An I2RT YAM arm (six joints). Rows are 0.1 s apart.
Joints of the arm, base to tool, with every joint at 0 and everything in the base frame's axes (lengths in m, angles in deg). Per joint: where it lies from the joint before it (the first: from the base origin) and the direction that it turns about. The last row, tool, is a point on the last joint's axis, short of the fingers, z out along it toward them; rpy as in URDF.
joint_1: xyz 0 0 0.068 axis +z
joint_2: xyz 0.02 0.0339 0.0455 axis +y
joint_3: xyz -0.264 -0.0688 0 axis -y
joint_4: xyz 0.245 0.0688 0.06 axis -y
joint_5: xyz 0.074 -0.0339 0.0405 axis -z
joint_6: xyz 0.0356 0 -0.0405 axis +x
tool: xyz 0 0 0 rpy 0 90 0
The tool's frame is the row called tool.
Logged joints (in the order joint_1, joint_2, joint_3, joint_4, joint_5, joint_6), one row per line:
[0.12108, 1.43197, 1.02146, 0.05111, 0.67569, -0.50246]
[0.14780, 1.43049, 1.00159, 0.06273, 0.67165, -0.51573]
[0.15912, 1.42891, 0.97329, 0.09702, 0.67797, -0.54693]
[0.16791, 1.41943, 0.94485, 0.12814, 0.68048, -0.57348]
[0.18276, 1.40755, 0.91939, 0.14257, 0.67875, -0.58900]
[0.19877, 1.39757, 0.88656, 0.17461, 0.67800, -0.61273]
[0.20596, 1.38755, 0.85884, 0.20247, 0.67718, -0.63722]
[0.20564, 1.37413, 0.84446, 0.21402, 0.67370, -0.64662]
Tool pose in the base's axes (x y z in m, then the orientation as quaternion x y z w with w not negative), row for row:
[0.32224, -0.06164, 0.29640, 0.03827, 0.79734, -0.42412, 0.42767]
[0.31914, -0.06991, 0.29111, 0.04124, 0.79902, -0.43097, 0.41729]
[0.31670, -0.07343, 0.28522, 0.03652, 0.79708, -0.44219, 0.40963]
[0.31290, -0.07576, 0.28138, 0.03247, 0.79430, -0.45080, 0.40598]
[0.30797, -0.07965, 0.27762, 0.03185, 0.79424, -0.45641, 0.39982]
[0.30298, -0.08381, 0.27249, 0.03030, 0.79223, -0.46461, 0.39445]
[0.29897, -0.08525, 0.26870, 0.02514, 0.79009, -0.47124, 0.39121]
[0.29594, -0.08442, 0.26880, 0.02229, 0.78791, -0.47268, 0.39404]
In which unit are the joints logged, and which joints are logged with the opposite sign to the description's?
The joints are logged in radians. Opposite sign: joint_1.
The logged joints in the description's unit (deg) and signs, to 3 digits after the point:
[-6.937, 82.046, 58.525, 2.928, 38.714, -28.789]
[-8.468, 81.961, 57.387, 3.594, 38.483, -29.549]
[-9.117, 81.871, 55.765, 5.559, 38.845, -31.337]
[-9.621, 81.327, 54.136, 7.342, 38.989, -32.858]
[-10.471, 80.647, 52.677, 8.169, 38.890, -33.747]
[-11.389, 80.075, 50.796, 10.004, 38.847, -35.107]
[-11.801, 79.501, 49.208, 11.601, 38.800, -36.510]
[-11.782, 78.732, 48.384, 12.262, 38.600, -37.049]

